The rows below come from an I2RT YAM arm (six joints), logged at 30 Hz.
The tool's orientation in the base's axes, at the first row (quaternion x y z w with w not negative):
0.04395 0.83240 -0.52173 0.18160
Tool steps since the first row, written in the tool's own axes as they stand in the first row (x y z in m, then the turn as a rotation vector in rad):
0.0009 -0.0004 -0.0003 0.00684 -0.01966 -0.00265
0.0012 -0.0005 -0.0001 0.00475 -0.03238 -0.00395
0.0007 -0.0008 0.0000 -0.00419 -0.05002 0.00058
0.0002 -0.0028 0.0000 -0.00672 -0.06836 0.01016
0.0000 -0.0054 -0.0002 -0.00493 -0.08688 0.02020
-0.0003 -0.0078 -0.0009 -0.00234 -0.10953 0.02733
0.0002 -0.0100 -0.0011 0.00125 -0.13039 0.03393
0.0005 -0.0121 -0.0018 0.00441 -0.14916 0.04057
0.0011 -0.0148 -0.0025 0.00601 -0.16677 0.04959
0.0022 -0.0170 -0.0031 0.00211 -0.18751 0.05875
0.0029 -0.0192 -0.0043 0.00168 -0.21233 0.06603
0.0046 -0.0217 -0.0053 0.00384 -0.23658 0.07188
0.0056 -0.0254 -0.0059 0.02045 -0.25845 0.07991
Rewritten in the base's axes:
-0.0010 0.0000 0.0001 -0.01221 -0.00733 0.01541
-0.0013 -0.0003 0.0000 -0.01394 -0.01169 0.02749
-0.0009 -0.0004 0.0004 -0.00909 -0.02262 0.04388
-0.0009 -0.0013 0.0023 -0.00910 -0.03909 0.05667
-0.0015 -0.0023 0.0047 -0.01305 -0.05654 0.06792
-0.0020 -0.0027 0.0071 -0.01958 -0.07338 0.08355
-0.0031 -0.0036 0.0089 -0.02671 -0.08906 0.09752
-0.0041 -0.0039 0.0108 -0.03288 -0.10378 0.10983
-0.0056 -0.0046 0.0132 -0.03668 -0.11990 0.12078
-0.0073 -0.0052 0.0149 -0.03615 -0.13692 0.13625
-0.0088 -0.0052 0.0170 -0.04040 -0.15452 0.15472
-0.0113 -0.0056 0.0190 -0.04728 -0.17090 0.17237
-0.0134 -0.0069 0.0220 -0.06641 -0.18981 0.18210

